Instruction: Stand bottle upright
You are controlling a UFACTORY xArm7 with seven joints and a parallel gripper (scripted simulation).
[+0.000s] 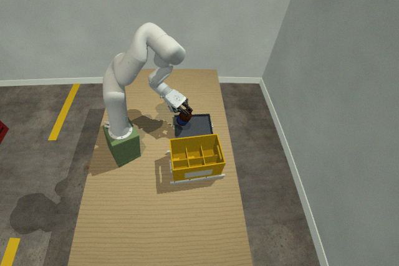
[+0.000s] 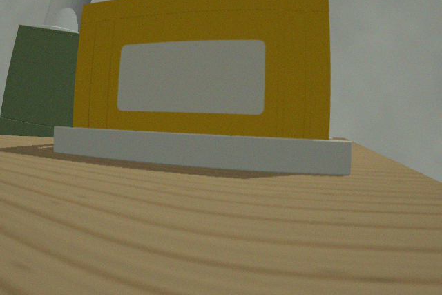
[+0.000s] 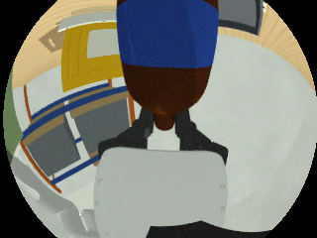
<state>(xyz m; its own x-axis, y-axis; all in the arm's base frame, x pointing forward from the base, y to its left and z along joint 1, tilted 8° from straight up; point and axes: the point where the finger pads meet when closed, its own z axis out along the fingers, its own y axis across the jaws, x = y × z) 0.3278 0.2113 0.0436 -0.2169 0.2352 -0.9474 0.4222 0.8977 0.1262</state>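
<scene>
Now: the bottle 1 cm behind my hand, 1 cm to the left of it and 5 cm below it. Round my hand: dark grey tray 4 cm ahead, 4 cm to the left, 20 cm below; then crate 9 cm ahead, 23 cm to the right, 13 cm below.
</scene>
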